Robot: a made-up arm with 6 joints. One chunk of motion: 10 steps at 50 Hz.
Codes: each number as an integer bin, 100 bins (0 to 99) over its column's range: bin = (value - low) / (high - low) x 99, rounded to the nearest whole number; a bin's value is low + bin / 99 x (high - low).
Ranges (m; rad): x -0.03..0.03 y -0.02..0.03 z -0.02..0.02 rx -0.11..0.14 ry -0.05..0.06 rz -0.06..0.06
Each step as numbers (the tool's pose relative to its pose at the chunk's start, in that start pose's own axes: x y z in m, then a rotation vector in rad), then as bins.
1 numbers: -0.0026 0.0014 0.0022 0.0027 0.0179 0.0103
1 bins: 45 42 55 45 61 58
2 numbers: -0.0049 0.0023 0.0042 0.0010 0.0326 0.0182
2 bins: 41 44 60 44 74 65
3 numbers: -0.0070 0.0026 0.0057 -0.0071 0.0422 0.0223
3 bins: 38 45 64 41 83 68
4 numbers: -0.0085 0.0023 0.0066 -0.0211 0.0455 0.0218
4 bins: 35 44 66 35 86 67
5 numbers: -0.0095 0.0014 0.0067 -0.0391 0.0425 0.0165
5 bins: 34 42 66 28 83 63
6 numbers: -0.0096 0.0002 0.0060 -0.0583 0.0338 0.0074
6 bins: 34 40 64 20 75 56
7 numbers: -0.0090 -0.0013 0.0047 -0.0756 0.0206 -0.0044
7 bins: 35 37 61 14 64 46
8 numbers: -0.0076 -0.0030 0.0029 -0.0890 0.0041 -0.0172
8 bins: 37 34 57 8 49 35
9 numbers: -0.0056 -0.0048 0.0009 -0.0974 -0.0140 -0.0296
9 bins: 40 30 52 5 32 25
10 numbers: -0.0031 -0.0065 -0.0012 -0.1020 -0.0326 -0.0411
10 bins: 44 27 47 3 16 16
